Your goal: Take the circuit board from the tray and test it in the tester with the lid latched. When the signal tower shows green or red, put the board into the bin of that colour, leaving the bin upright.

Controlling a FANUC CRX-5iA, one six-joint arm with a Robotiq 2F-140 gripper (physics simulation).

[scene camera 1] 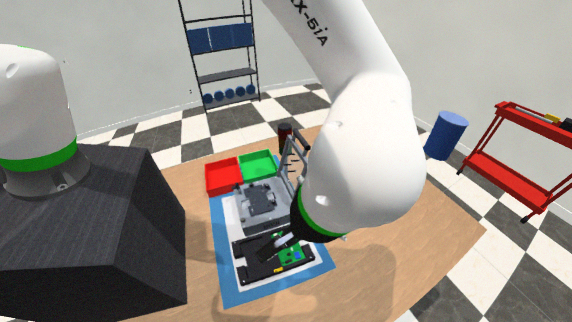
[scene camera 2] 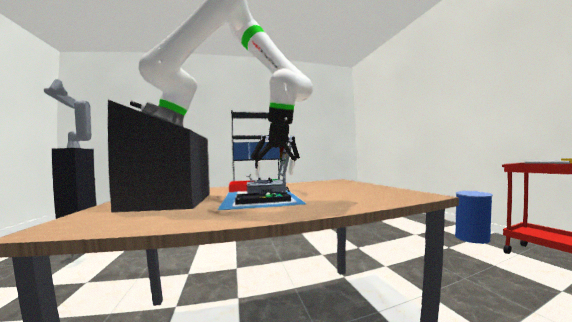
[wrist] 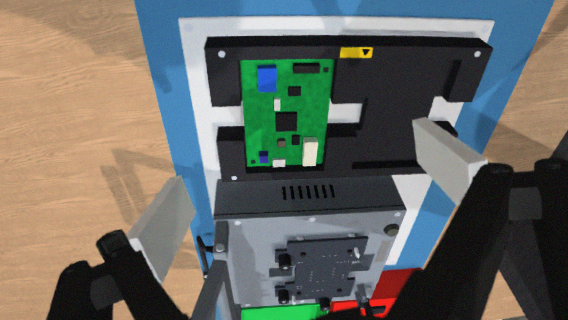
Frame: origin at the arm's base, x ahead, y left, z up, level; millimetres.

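Where they show: gripper, between the fingertips: point(scene camera 2: 274, 174) point(wrist: 298, 168); arm's base, origin of its link: point(scene camera 1: 52, 174).
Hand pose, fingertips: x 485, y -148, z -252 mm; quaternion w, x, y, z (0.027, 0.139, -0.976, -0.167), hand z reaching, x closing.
Observation:
Things, the pixels of their top centre, and the offset from my fingertips. "spot": a spot on its surface instead. Level surfaces: height alone.
- green circuit board, centre of its top: point(wrist: 287, 122) point(scene camera 1: 287, 245) 84 mm down, 2 mm back, 24 mm left
- black tray, a spot on its surface: point(wrist: 400, 75) spot: 94 mm down, 94 mm back, 15 mm right
- grey tester, a spot on its surface: point(wrist: 310, 207) point(scene camera 2: 266, 186) spot: 62 mm down, 26 mm back, 105 mm left
- signal tower, a spot on its surface: point(scene camera 1: 284, 134) spot: 128 mm up, 80 mm ahead, 275 mm left
- red bin, centre of its top: point(scene camera 1: 222, 172) point(scene camera 2: 242, 182) 65 mm down, 154 mm back, 390 mm left
- green bin, centre of its top: point(scene camera 1: 257, 163) 65 mm down, 4 mm back, 394 mm left
- blue mat, height of its surface: 110 mm down
- wooden table, height of its surface: 112 mm down
The green circuit board point(scene camera 1: 291, 254) point(wrist: 305, 105) lies flat in the black tray point(scene camera 1: 250, 276) point(wrist: 400, 75) point(scene camera 2: 260, 199), at one end. The grey tester point(scene camera 1: 260, 222) point(wrist: 310, 207) point(scene camera 2: 262, 188) stands behind the tray with its nest bare. Its lid point(scene camera 1: 301, 139) point(scene camera 2: 285, 172) is raised. My gripper point(wrist: 298, 168) point(scene camera 2: 275, 172) is open and empty, pointing down well above the tray and tester; the arm hides most of it in scene camera 1. The signal tower point(scene camera 1: 284, 134) looks dark. The red bin point(scene camera 1: 223, 176) point(scene camera 2: 238, 186) point(wrist: 400, 283) and green bin point(scene camera 1: 257, 165) point(wrist: 280, 313) stand upright.
The tray and tester stand on a white plate over a blue mat point(scene camera 1: 232, 300) point(wrist: 155, 60) on the wooden table point(scene camera 1: 440, 220) point(scene camera 2: 350, 205). The black robot pedestal point(scene camera 1: 150, 215) point(scene camera 2: 155, 170) is at the left. A blue barrel point(scene camera 1: 445, 136) point(scene camera 2: 473, 217) and a red cart point(scene camera 1: 505, 177) stand beyond the table.

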